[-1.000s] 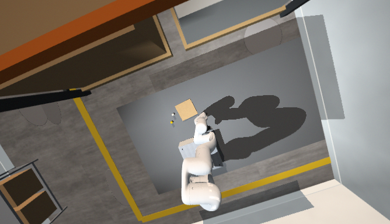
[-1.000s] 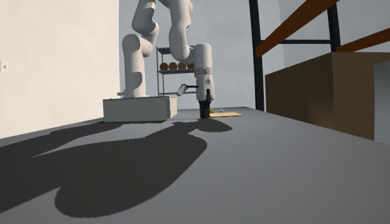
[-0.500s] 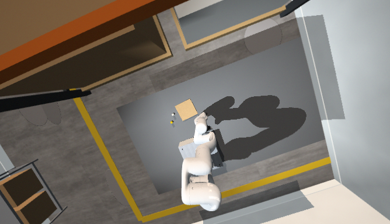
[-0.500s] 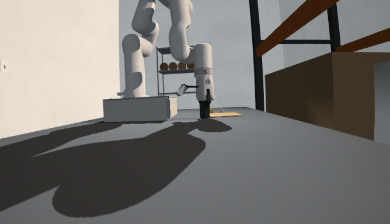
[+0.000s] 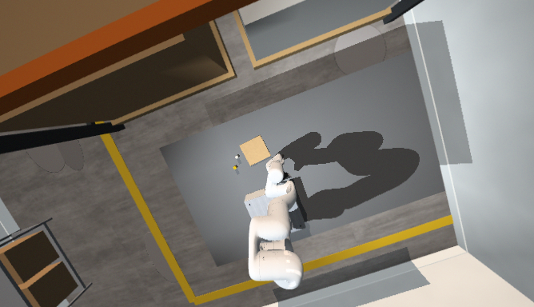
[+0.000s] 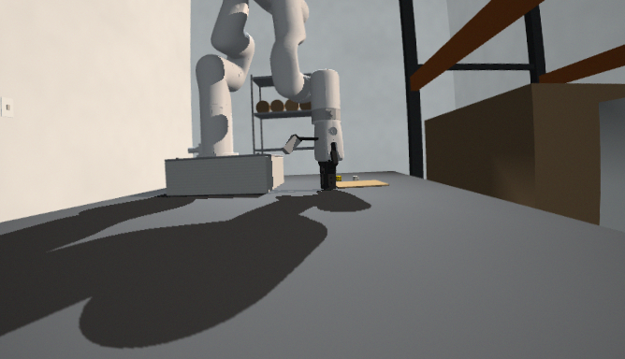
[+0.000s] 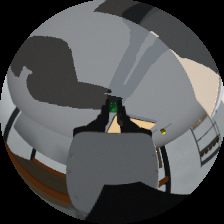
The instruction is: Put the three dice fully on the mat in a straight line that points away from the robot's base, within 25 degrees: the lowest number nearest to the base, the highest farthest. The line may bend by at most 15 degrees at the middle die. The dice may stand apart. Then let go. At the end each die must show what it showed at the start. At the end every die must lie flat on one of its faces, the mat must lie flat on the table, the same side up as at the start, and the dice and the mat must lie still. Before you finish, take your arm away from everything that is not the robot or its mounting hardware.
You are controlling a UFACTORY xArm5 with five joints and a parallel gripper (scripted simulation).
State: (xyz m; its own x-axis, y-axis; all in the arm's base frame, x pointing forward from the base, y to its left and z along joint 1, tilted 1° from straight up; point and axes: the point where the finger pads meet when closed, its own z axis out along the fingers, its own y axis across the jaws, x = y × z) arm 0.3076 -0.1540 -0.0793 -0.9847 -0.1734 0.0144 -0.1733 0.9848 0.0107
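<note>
Now: the tan mat 100 mm ahead of my hand, 80 mm to the left of it and 20 mm below it. Also, from my hand: yellow die 240 mm to the left, 80 mm ahead, 10 mm below; then green die 10 mm below; then white die 190 mm to the left, 130 mm ahead, 10 mm below.
</note>
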